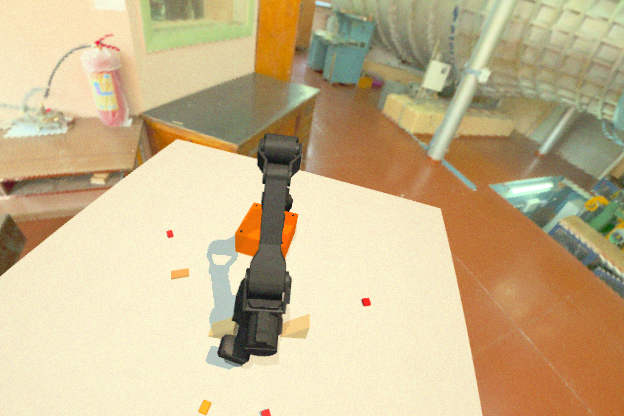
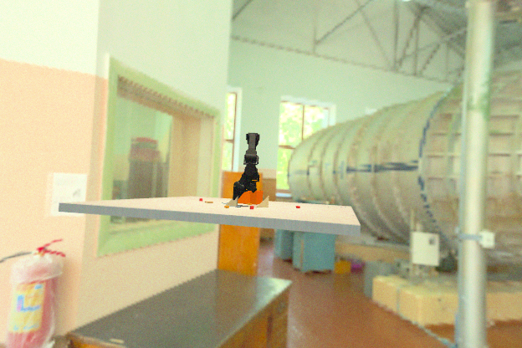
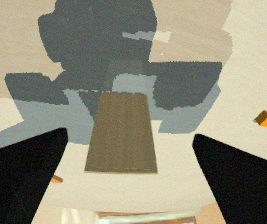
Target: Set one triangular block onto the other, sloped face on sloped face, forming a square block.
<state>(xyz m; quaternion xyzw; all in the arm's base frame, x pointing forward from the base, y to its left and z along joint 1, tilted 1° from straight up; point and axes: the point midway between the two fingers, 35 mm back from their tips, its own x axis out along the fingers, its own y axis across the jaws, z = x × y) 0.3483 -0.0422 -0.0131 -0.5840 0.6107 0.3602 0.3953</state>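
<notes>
Right now the tan triangular block is 10 mm behind my gripper tip and 20 mm below it.
</notes>
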